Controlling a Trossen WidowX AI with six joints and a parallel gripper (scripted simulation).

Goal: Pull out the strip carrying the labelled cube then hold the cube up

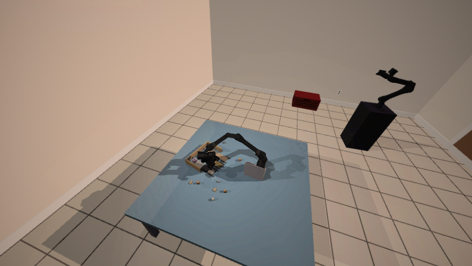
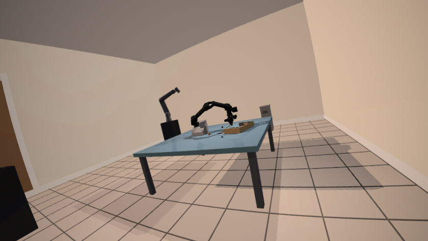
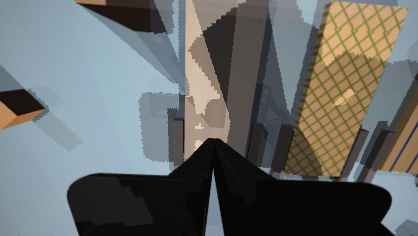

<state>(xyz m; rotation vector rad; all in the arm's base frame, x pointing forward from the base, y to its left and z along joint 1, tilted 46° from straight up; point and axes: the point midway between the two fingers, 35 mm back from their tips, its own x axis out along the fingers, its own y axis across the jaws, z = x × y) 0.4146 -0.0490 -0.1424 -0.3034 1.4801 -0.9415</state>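
Now: the beige strip 90 mm ahead of my gripper tip, 40 mm to the right of it and 30 mm below it. The rest, counted from my gripper tip: wooden block (170 mm to the left, 90 mm behind, 30 mm below).
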